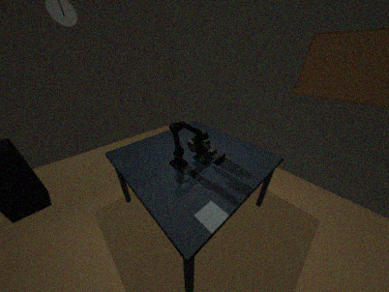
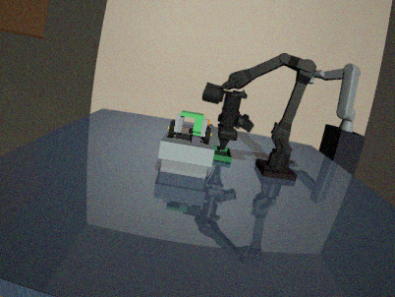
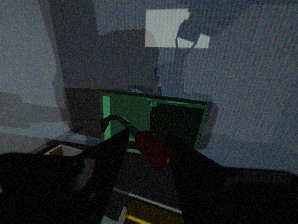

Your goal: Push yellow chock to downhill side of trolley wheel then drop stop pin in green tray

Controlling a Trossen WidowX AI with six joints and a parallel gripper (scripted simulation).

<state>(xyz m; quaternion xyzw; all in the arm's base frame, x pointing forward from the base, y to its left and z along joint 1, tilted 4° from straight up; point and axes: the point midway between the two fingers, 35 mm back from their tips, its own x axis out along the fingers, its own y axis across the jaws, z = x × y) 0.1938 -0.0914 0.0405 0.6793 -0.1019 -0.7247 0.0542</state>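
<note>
The green tray is 40 mm below my gripper tip. Round my gripper tip: grey ramp (130 mm ahead, 100 mm to the left, 10 mm above); then yellow chock (70 mm ahead, 20 mm to the left, 50 mm above); then red-headed stop pin (10 mm to the right).
</note>
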